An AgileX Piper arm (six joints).
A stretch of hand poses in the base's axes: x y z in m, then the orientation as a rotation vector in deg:
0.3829, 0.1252, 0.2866, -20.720, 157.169, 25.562
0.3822, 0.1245, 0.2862, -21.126, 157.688, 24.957
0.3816, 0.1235, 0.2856, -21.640, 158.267, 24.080
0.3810, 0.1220, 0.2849, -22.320, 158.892, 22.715
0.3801, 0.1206, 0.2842, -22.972, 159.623, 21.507
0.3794, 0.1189, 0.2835, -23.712, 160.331, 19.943
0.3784, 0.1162, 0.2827, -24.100, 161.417, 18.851
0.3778, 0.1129, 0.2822, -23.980, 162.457, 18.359
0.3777, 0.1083, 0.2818, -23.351, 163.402, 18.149
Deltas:
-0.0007, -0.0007, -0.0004, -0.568, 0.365, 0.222
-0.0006, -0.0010, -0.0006, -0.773, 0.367, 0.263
-0.0006, -0.0015, -0.0007, -1.123, 0.316, 0.316
-0.0009, -0.0014, -0.0007, -1.035, 0.464, 0.320
-0.0007, -0.0017, -0.0007, -1.271, 0.384, 0.338
-0.0010, -0.0027, -0.0008, -0.992, 0.846, 0.152
-0.0006, -0.0033, -0.0005, -0.525, 0.903, -0.132
-0.0001, -0.0046, -0.0004, -0.264, 0.842, -0.449

